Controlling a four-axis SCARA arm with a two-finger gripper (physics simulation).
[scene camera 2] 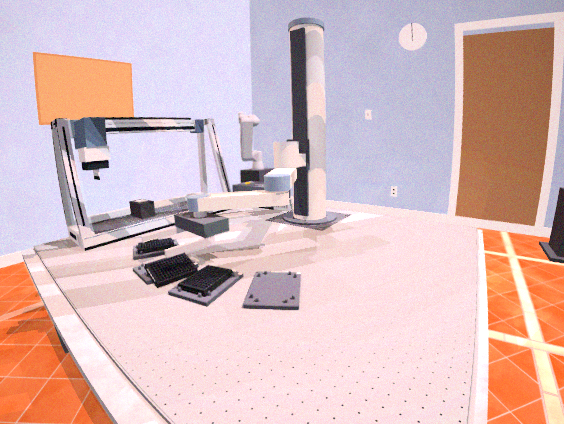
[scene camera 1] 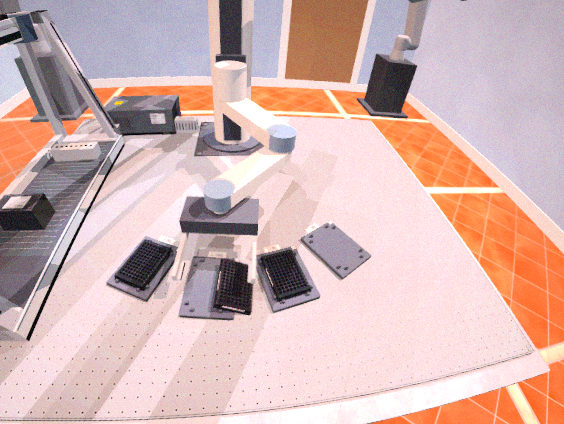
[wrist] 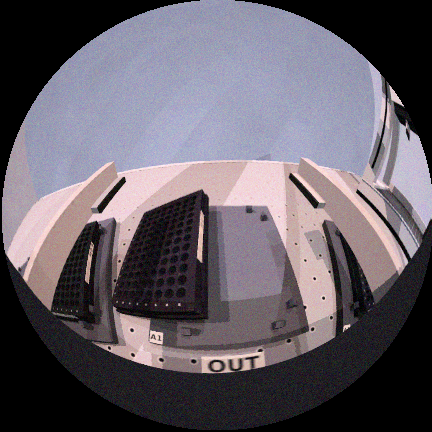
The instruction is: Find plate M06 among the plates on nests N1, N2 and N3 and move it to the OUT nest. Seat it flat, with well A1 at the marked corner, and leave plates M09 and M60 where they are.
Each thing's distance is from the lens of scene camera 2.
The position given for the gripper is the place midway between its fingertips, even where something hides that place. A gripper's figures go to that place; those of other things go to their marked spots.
gripper (scene camera 2: 152, 246): 82 cm
grey N2 nest (scene camera 2: 236, 276): 74 cm
